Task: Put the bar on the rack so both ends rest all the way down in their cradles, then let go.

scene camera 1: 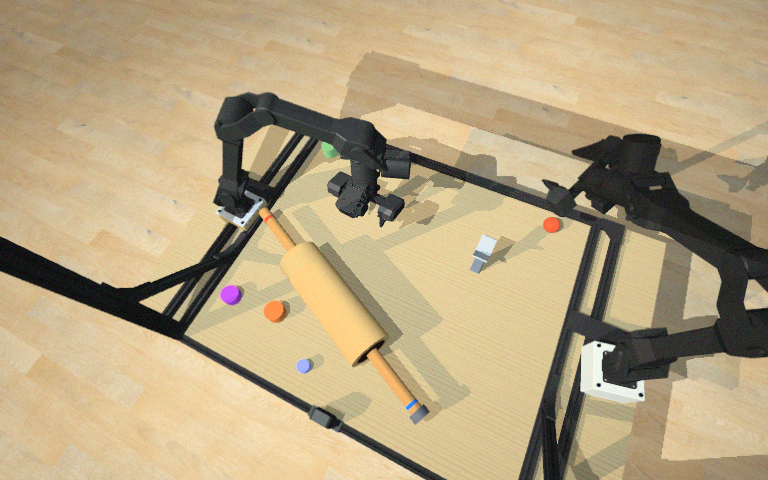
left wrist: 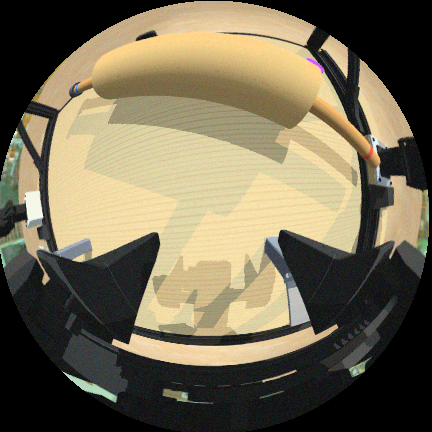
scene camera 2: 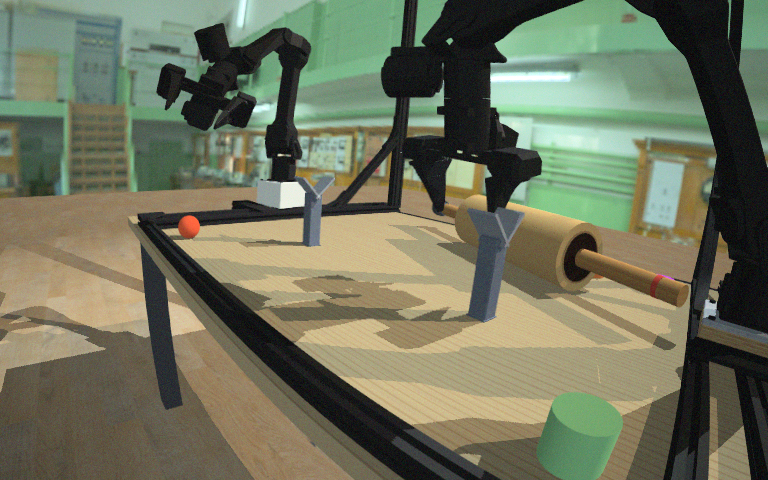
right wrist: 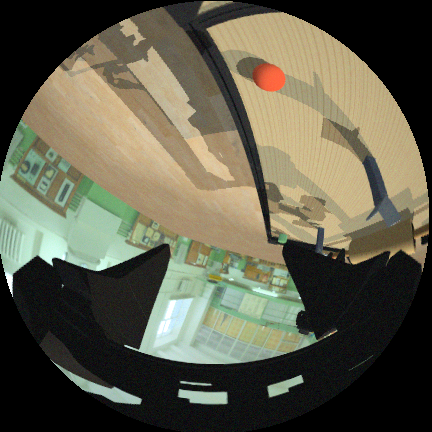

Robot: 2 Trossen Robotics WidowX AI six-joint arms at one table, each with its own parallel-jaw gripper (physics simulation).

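Pixels of known places: left gripper, between the fingertips: (scene camera 1: 366, 218) (left wrist: 219, 237) (scene camera 2: 465, 219) (right wrist: 336, 250); right gripper, between the fingertips: (scene camera 1: 557, 166) (scene camera 2: 190, 117) (right wrist: 227, 249); left arm's base, origin of its link: (scene camera 1: 240, 205) (left wrist: 383, 162) (scene camera 2: 747, 320); right arm's base, origin of its link: (scene camera 1: 618, 369) (left wrist: 25, 211) (scene camera 2: 282, 181).
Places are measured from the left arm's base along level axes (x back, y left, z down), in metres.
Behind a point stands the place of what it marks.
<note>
The bar (scene camera 1: 334, 302) {x -0.404, y -0.127, z -0.063 m} (scene camera 2: 526, 240) {x -0.329, y -0.036, z -0.018 m} (left wrist: 205, 67) {x -0.359, y -0.060, z -0.042 m} (right wrist: 382, 242) {x -0.426, y -0.077, z -0.018 m} is a thick pale wooden roller with thin handles, one banded red, one blue with a dark cap. It lies apart from the rack. The rack is two grey posts with Y-shaped cradles: one post (scene camera 1: 484, 251) {x -0.655, y 0.150, z -0.052 m} (scene camera 2: 312, 220) {x -0.641, y 0.153, z -0.002 m} (right wrist: 377, 185) {x -0.664, y 0.157, z -0.025 m}, and another post (scene camera 2: 488, 277) {x -0.274, y 0.162, z -0.006 m} (left wrist: 298, 307) {x -0.291, y 0.168, z -0.067 m}, hidden by the left arm in scene camera 1. Both cradles are empty. My left gripper (scene camera 1: 365, 212) {x -0.358, y 0.100, z -0.051 m} (scene camera 2: 468, 208) {x -0.358, y 0.100, z -0.051 m} (left wrist: 219, 237) {x -0.358, y 0.100, z -0.051 m} is open and empty, pointing down near this second post. My right gripper (scene camera 1: 560, 168) {x -0.723, y 0.360, z -0.174 m} (scene camera 2: 193, 117) {x -0.723, y 0.360, z -0.174 m} (right wrist: 227, 249) {x -0.723, y 0.360, z -0.174 m} is open, raised near the red ball.
A red ball (scene camera 1: 551, 224) {x -0.781, y 0.332, z 0.007 m} (scene camera 2: 188, 226) {x -0.765, y 0.349, z 0.019 m} (right wrist: 270, 77) {x -0.787, y 0.340, z 0.004 m} lies near a table corner. A green cylinder (scene camera 1: 329, 149) {x -0.116, y 0.287, z 0.009 m} (scene camera 2: 580, 433) {x -0.100, y 0.323, z 0.010 m} stands behind the left arm in scene camera 1. Purple (scene camera 1: 230, 294) {x -0.130, y -0.218, z 0.020 m}, orange (scene camera 1: 274, 311) {x -0.260, y -0.201, z 0.014 m} and blue (scene camera 1: 303, 365) {x -0.393, y -0.274, z 0.025 m} discs lie beside the bar. Black rails edge the table.
</note>
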